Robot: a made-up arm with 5 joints.
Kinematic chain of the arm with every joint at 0, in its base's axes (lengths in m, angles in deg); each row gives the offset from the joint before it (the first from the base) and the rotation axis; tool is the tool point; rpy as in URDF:
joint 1: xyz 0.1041 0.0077 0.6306 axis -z
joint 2: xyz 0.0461 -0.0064 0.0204 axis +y
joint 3: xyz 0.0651 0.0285 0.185 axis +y
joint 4: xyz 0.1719 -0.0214 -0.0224 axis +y
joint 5: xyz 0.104 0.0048 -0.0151 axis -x
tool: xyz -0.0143 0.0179 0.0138 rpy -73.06 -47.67 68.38
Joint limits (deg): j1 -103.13..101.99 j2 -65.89..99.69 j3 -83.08..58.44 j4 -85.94..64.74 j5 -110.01..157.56
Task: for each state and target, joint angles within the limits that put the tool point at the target. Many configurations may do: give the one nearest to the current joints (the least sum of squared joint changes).
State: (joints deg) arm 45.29 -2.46 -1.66 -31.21 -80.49
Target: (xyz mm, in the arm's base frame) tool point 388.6 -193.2 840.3
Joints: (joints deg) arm 34.41 -3.35 9.60 -30.82 -79.94
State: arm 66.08 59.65 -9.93 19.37 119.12
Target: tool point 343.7 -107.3 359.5
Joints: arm 27.82 79.55 -13.09 14.33 115.89
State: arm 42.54 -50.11 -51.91 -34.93 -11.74
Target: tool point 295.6 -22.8 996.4
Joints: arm 15.32 -34.15 0.78 -28.86 -8.49
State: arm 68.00 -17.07 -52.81 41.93 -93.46
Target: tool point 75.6 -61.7 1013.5
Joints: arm 101.99 -50.20 -33.12 64.74 -109.39
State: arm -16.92 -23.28 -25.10 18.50 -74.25
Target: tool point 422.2 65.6 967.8
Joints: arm -10.84 -5.70 -31.83 15.37 -74.28
